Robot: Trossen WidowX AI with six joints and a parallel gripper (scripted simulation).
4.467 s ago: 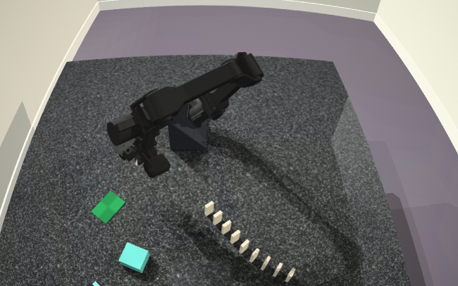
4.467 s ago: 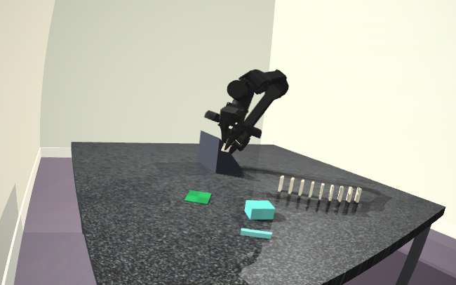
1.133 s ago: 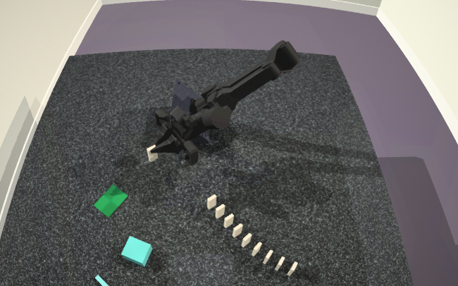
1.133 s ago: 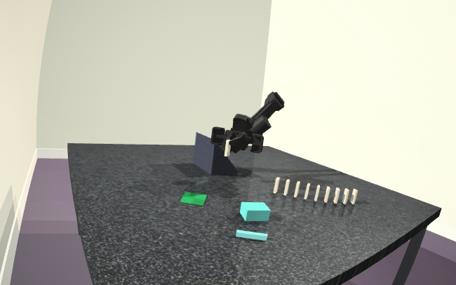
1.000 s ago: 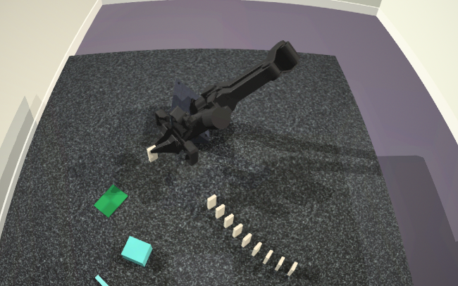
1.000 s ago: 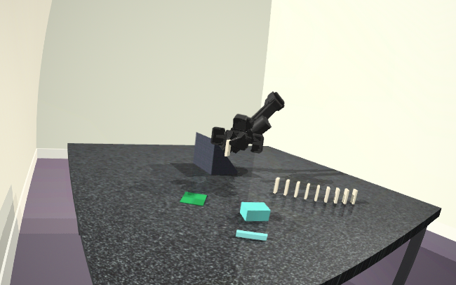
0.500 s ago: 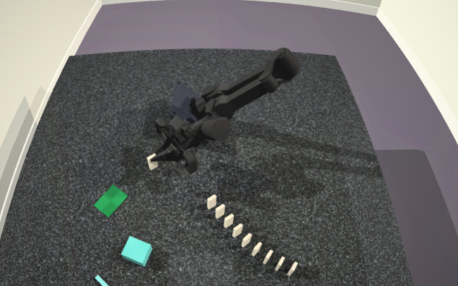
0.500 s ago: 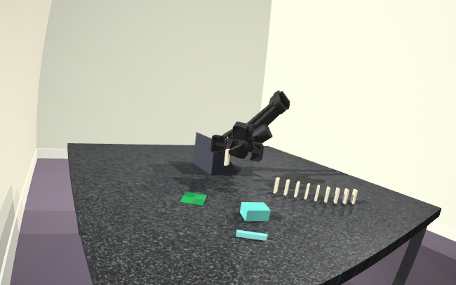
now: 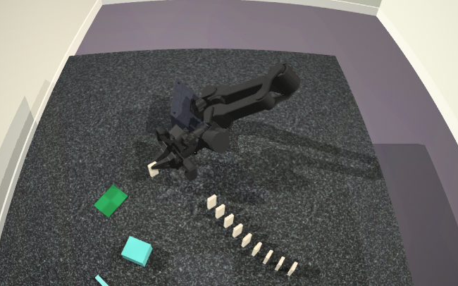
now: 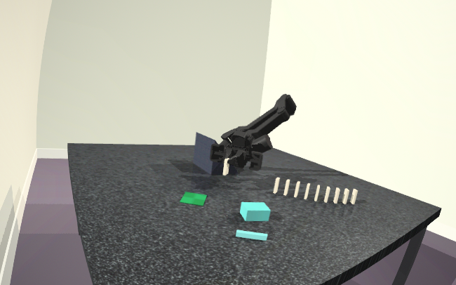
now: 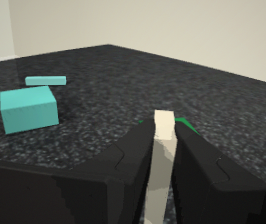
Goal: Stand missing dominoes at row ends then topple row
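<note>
Now: the flat green tile 140 mm to the right of my gripper tip, 100 mm below it and 70 mm ahead of it. Also, from my gripper tip: cyan block: 230 mm ahead, 80 mm below, 30 mm to the right; then thin cyan bar: 350 mm ahead, 110 mm to the right, 90 mm below.
</note>
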